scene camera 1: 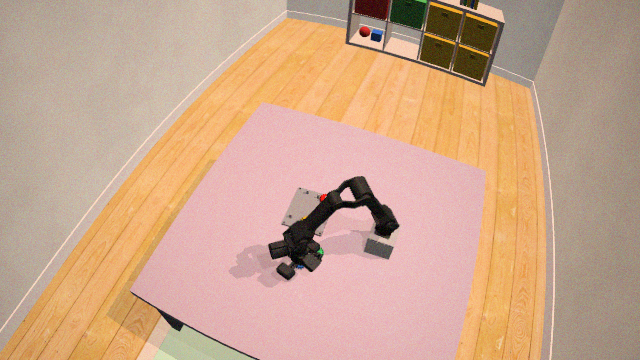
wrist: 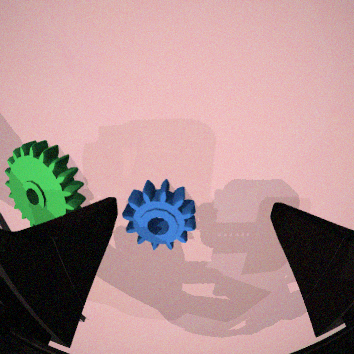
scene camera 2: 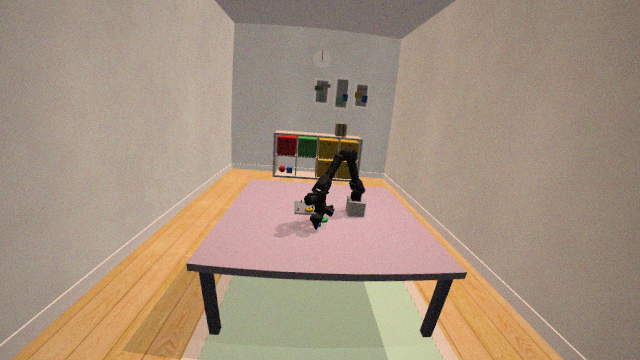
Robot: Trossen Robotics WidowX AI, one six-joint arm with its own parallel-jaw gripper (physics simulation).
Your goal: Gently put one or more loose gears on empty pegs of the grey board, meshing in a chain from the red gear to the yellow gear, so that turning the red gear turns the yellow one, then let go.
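Seen in the pictures: gripper, fingertip midpoint: [scene camera 1: 298,268] [wrist: 198,208] [scene camera 2: 318,226]; arm's base at its link origin: [scene camera 1: 384,230] [scene camera 2: 355,199].
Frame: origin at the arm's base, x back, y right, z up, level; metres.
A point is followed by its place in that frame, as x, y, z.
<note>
My gripper [scene camera 1: 299,265] @(-0.249, -0.243, -0.094) [scene camera 2: 322,218] @(-0.249, -0.243, -0.094) [wrist: 198,208] @(-0.249, -0.243, -0.094) is open and empty, low over the table. In the wrist view the small blue gear [wrist: 160,209] @(-0.243, -0.224, -0.089) [scene camera 1: 300,266] @(-0.245, -0.232, -0.091) [scene camera 2: 320,224] @(-0.235, -0.227, -0.091) lies between the open fingers, closer to the left one, not gripped. The larger green gear [wrist: 50,182] @(-0.216, -0.164, -0.091) [scene camera 1: 321,252] @(-0.197, -0.138, -0.091) [scene camera 2: 325,219] @(-0.203, -0.154, -0.091) lies on the table, partly behind the left finger in the wrist view. The grey board [scene camera 1: 301,204] @(-0.368, 0.051, -0.098) [scene camera 2: 301,211] @(-0.359, -0.044, -0.098) bears the red gear [scene camera 1: 323,198] @(-0.293, 0.110, -0.083) and the yellow gear [scene camera 1: 304,218] @(-0.323, -0.021, -0.082) [scene camera 2: 309,210] @(-0.306, -0.050, -0.083). The arm hides part of the board; the board does not show in the wrist view.
The pink table [scene camera 1: 400,290] @(0.153, -0.174, -0.106) [scene camera 2: 260,245] @(-0.537, -0.478, -0.106) carries the board, the loose gears and the arm's grey base block [scene camera 1: 380,247] @(0.012, -0.057, -0.038) [scene camera 2: 355,207] @(-0.006, -0.057, -0.036). The arm spans above the board's near right part in scene camera 1. Shadows fall around the gears. A shelf unit stands by the far wall.
</note>
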